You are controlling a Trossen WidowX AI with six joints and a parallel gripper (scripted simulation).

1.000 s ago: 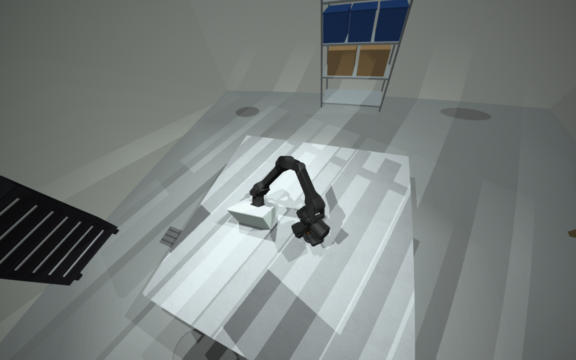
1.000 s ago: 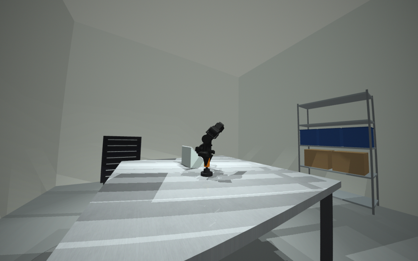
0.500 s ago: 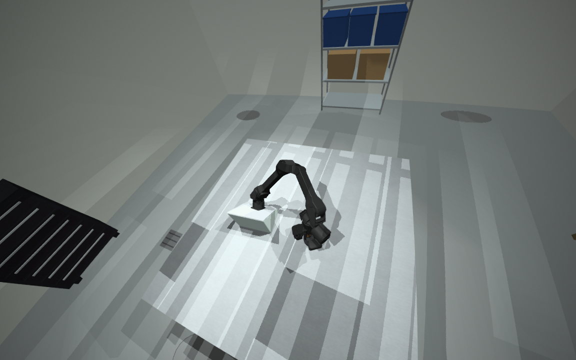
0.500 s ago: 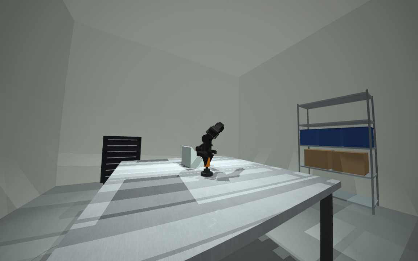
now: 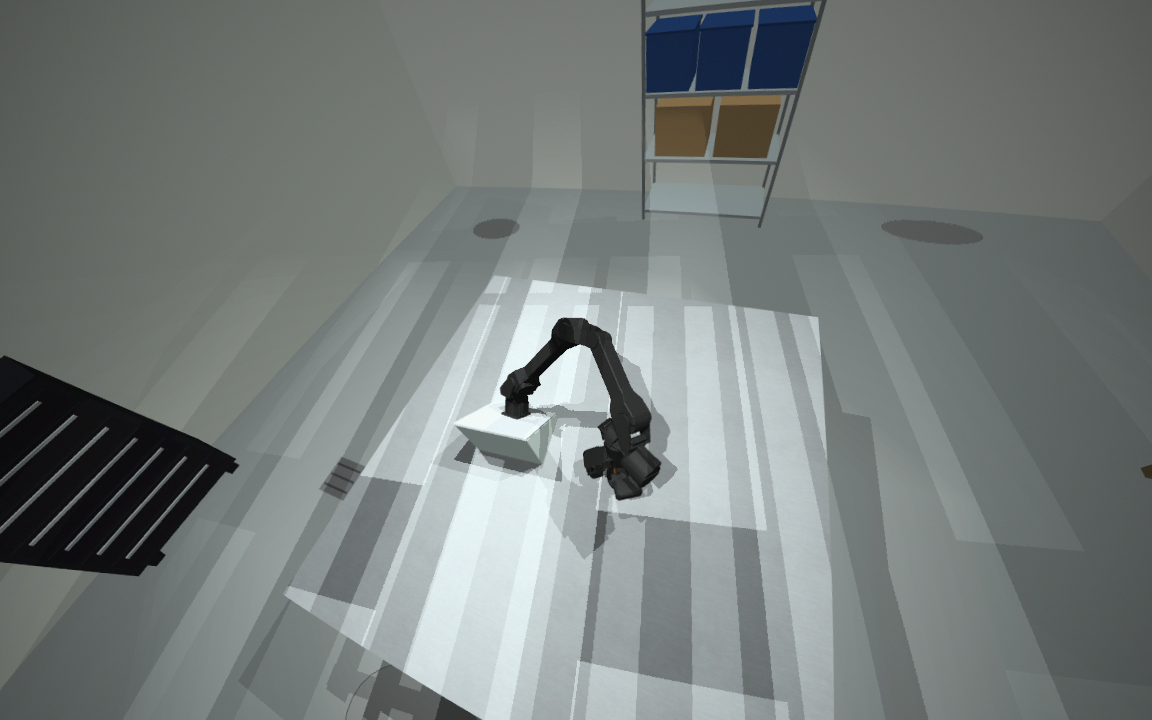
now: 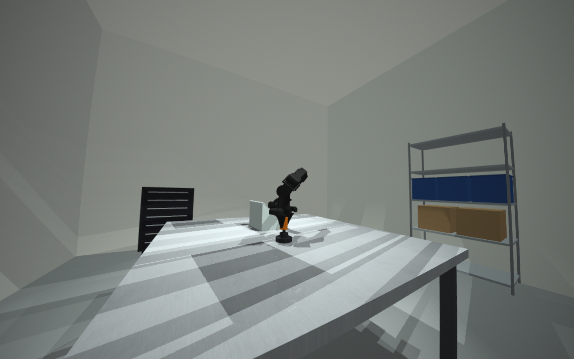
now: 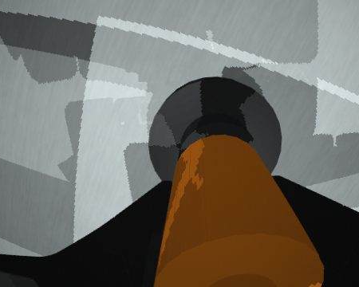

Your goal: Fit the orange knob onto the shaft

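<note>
Right now the dark round pedestal is 4 cm below my gripper tip. From my gripper tip the other things lie so: orange knob 2 cm above.
</note>
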